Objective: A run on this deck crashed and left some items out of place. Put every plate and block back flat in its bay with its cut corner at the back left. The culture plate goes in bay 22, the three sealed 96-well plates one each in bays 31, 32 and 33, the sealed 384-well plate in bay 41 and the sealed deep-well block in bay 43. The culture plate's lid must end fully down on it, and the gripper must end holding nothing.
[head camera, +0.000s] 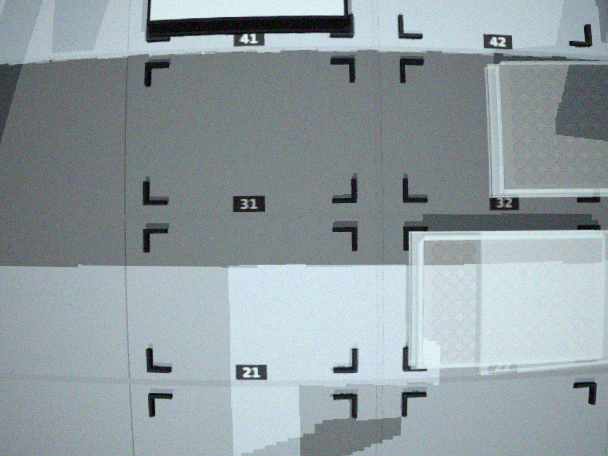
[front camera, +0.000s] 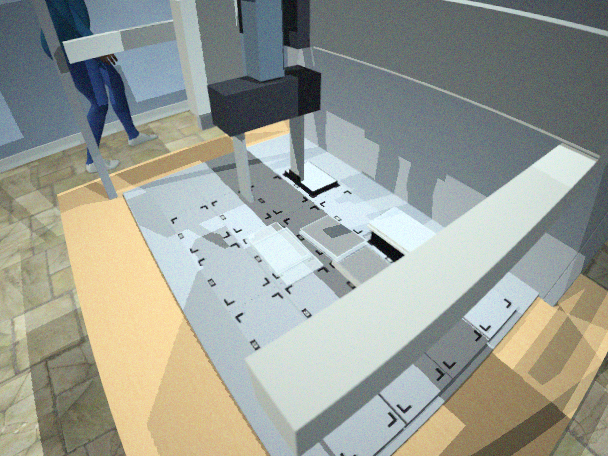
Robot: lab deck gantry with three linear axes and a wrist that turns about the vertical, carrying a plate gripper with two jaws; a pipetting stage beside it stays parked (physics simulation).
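Places are measured from the robot's base along level axes (x ahead, y left, z up), in millimetres.
Where they show: gripper, fingertip midpoint: [front camera: 272, 186]; robot's base at its link origin: [front camera: 172, 220].
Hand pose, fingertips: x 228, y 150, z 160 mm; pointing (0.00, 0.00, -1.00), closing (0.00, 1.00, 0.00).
Note:
Things, the pixels of their centre, and the offset from my fingertips. "spot": a spot on its surface instead.
- sealed 384-well plate at the middle of its body: [front camera: 310, 177] dx -164, dy +214, dz -153 mm
- sealed 96-well plate at the middle of its body: [head camera: 590, 128] [front camera: 332, 237] dx +52, dy +107, dz -146 mm
- pale slab at the middle of its body: [front camera: 404, 232] dx +155, dy +209, dz -111 mm
- bay 21 at a spot on its surface: [head camera: 251, 372] spot: dx -164, dy -46, dz -160 mm
- bay 42 at a spot on its surface: [head camera: 497, 41] spot: dx -1, dy +168, dz -160 mm
My gripper [front camera: 275, 191] is open and empty, its jaws above the deck near bay 31. The sealed 384-well plate [front camera: 316, 176] [head camera: 247, 9], black with a white top, sits in bay 41. A sealed 96-well plate [front camera: 325, 235] [head camera: 532, 160] lies shifted right across bay 32, its right end over the plate [front camera: 361, 265] in bay 33. The culture plate [front camera: 262, 244] [head camera: 450, 310] is in bay 22; its clear lid [front camera: 300, 261] [head camera: 540, 310] is offset to the right. At bay 43 a pale slab [front camera: 402, 227] tops a black body; whether it is a separate plate, I cannot tell.
A thick pale beam [front camera: 425, 300] crosses the front view and hides part of the deck. A clear back panel [front camera: 360, 145] stands behind the bays. Labels for bay 31 [head camera: 248, 204], bay 21 [head camera: 251, 372] and bay 42 [head camera: 497, 41] show. A person [front camera: 100, 90] stands beyond the deck.

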